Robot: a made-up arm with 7 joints. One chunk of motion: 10 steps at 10 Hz.
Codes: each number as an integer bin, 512 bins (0 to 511) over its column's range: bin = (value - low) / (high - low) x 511, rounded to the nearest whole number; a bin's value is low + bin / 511 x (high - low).
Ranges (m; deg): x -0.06..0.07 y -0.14..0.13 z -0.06..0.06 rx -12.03..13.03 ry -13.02..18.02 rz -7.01..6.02
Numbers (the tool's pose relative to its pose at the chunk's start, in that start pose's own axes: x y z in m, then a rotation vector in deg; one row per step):
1: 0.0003 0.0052 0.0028 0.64 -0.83 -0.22
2: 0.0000 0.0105 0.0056 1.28 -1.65 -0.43
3: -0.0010 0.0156 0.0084 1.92 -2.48 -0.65
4: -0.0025 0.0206 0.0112 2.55 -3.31 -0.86
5: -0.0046 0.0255 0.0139 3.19 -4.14 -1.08
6: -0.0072 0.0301 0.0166 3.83 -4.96 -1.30
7: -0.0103 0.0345 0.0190 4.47 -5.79 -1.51
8: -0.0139 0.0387 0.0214 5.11 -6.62 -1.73
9: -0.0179 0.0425 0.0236 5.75 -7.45 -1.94
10: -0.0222 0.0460 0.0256 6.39 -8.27 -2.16
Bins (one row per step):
1: 237 275 267 258 201 266
2: 236 285 279 271 187 258
3: 232 294 291 284 174 249
4: 226 304 303 297 160 241
5: 218 313 315 310 146 233
6: 208 322 326 323 133 224
7: 195 330 336 336 119 216
8: 181 338 347 350 105 207
9: 165 345 356 363 92 199
10: 149 352 365 376 78 190

